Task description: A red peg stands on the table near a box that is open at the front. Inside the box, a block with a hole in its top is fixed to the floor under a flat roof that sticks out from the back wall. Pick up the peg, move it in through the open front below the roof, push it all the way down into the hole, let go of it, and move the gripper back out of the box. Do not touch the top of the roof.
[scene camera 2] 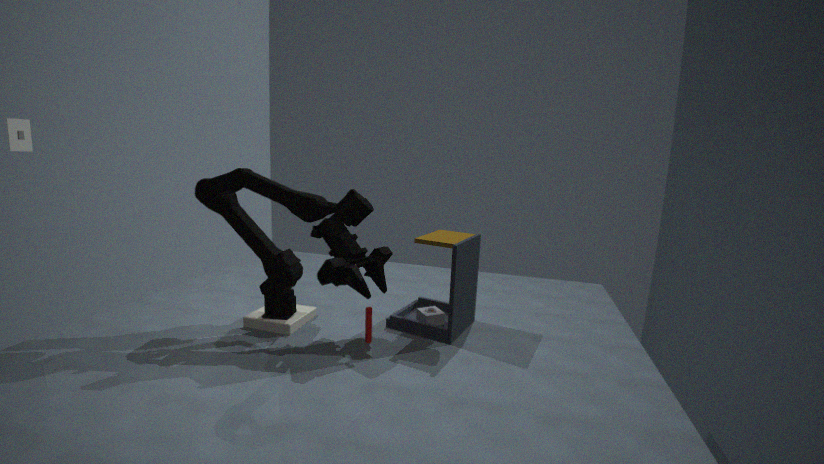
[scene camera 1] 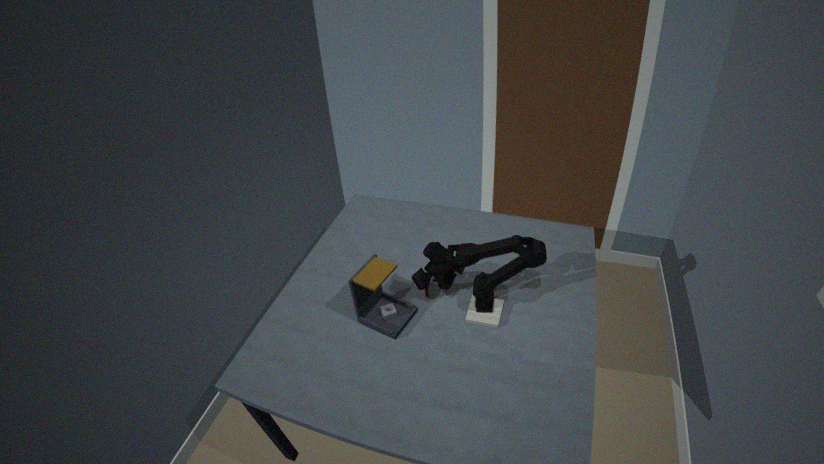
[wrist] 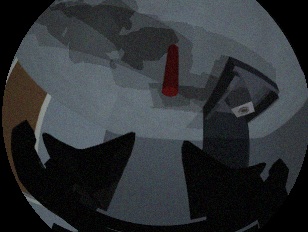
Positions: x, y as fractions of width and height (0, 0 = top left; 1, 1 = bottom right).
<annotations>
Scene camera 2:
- my gripper: 0.46, 0.63
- dark back wall: 0.56, 0.55
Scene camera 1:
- my gripper: 0.51, 0.59
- yellow roof: 0.45, 0.59
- dark back wall: 0.44, 0.65
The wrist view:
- my gripper: 0.52, 0.61
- dark back wall: 0.73, 0.59
</annotations>
